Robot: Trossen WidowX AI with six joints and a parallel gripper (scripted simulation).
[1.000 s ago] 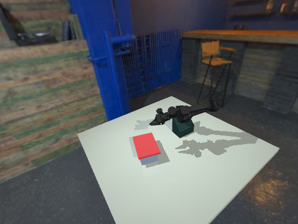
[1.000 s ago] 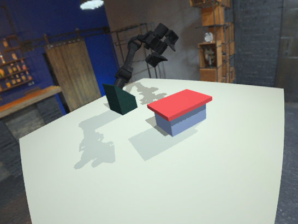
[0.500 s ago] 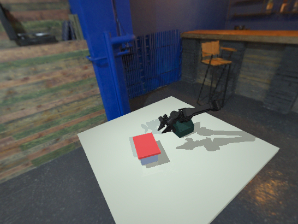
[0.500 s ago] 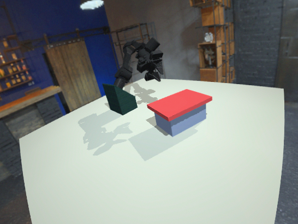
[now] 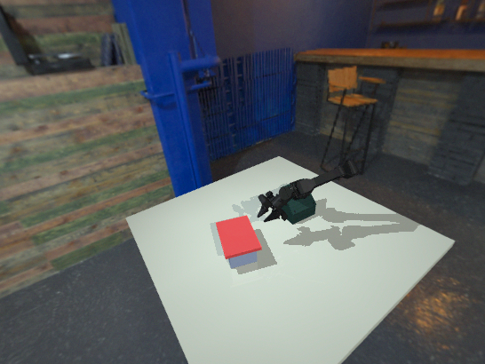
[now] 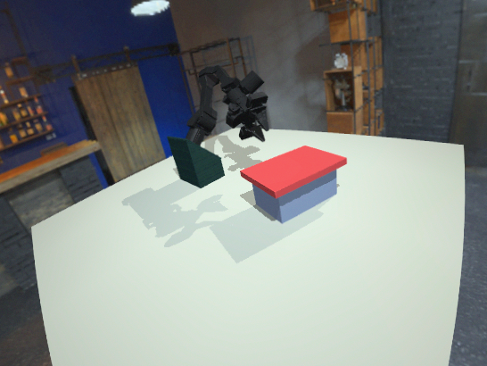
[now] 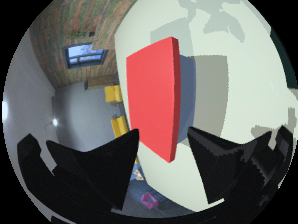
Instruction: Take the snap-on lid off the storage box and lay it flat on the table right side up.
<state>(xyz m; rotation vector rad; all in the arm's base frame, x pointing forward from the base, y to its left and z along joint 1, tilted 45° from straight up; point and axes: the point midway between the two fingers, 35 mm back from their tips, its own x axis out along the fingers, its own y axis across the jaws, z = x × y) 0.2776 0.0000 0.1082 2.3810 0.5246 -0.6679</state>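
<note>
Right now the red lid is 12 cm ahead of my gripper tip, 6 cm below it and 5 cm to the right of it. The rest, counted from my gripper tip: storage box: 12 cm below, 12 cm ahead, 5 cm to the right.
</note>
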